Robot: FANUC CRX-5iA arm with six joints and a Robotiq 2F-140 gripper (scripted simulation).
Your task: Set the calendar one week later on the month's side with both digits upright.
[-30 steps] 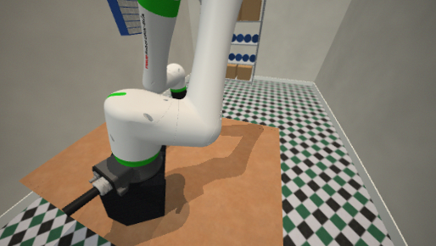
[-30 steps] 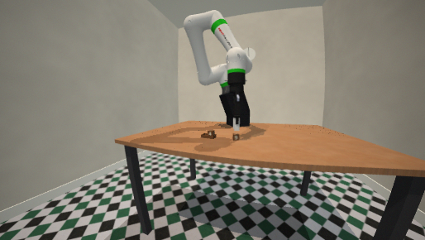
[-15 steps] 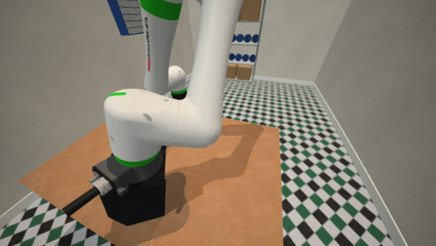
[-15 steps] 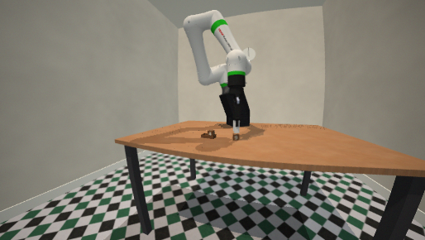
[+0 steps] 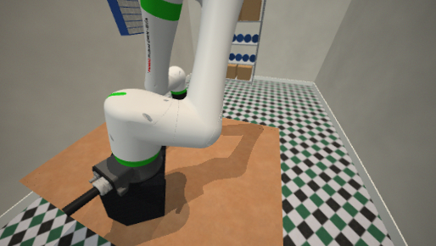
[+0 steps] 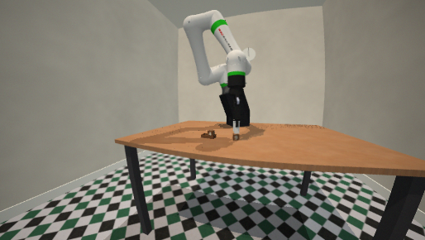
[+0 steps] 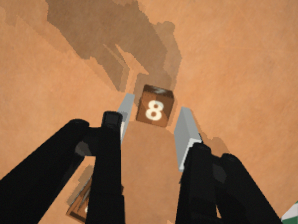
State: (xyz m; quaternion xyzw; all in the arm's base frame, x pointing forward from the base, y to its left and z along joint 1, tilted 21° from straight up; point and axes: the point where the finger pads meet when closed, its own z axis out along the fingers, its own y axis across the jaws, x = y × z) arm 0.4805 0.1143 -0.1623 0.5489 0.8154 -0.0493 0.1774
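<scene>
My gripper is now 6 cm above the brown cube. From my hand the other things lie so: brown calendar tray: 16 cm to the right, 6 cm below, 1 cm ahead.
</scene>
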